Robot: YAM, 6 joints.
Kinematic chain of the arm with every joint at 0, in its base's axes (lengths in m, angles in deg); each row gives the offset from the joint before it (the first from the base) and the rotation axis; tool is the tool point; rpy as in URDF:
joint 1: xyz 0 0 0.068 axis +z
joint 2: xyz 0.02 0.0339 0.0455 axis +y
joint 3: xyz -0.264 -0.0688 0 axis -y
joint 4: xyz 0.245 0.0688 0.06 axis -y
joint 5: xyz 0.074 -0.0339 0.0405 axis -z
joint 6: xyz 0.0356 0 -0.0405 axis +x
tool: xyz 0 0 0 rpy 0 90 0
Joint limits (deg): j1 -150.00..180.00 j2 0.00..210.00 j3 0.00..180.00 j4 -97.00..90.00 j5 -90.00..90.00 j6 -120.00..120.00
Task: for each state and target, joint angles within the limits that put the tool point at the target. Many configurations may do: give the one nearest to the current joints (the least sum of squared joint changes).
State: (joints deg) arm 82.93 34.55 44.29 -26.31 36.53 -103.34
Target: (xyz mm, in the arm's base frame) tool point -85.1 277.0 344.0
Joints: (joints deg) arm 110.68 72.68 63.30 -13.59 30.72 -103.34
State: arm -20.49 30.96 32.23 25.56 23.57 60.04
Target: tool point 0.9 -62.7 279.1
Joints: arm -62.66 0.00 8.91 36.53 51.86 60.04
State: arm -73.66 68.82 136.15 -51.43 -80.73 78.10
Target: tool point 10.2 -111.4 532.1
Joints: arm -102.89 62.71 107.42 -67.05 -77.77 78.10
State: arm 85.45 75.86 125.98 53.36 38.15 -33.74
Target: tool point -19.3 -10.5 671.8
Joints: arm 55.51 62.74 110.77 62.45 -16.25 -33.74
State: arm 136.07 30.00 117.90 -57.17 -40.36 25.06
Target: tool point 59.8 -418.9 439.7
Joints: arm 101.31 14.67 141.83 -42.13 -41.39 25.06
